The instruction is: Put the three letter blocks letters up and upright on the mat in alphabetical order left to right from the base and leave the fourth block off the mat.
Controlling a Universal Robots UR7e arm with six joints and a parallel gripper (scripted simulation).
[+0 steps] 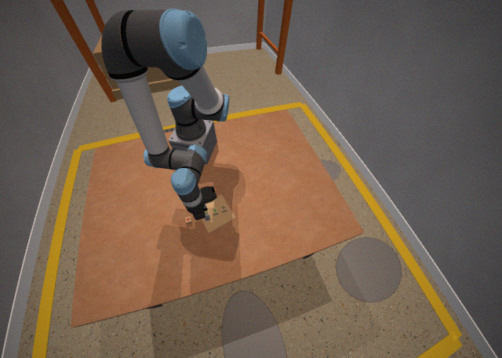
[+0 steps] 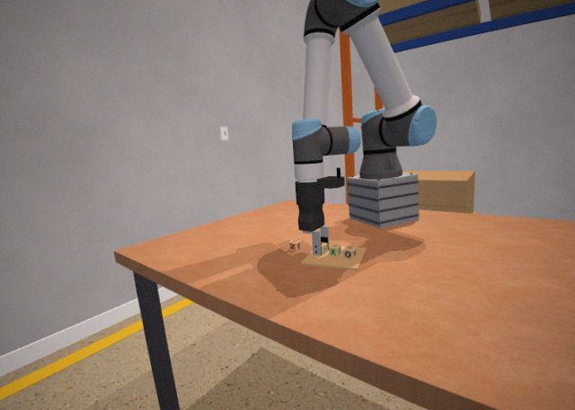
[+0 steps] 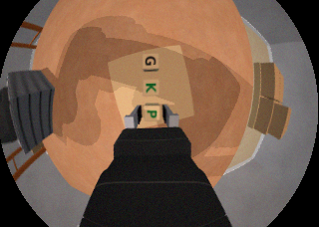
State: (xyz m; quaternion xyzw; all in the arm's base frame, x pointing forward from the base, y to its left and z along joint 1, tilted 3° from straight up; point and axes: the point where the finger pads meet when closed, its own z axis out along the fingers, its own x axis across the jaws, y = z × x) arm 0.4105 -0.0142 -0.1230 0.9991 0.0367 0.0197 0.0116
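My gripper is now 40 mm to the right of the tan mat and 20 mm above it.
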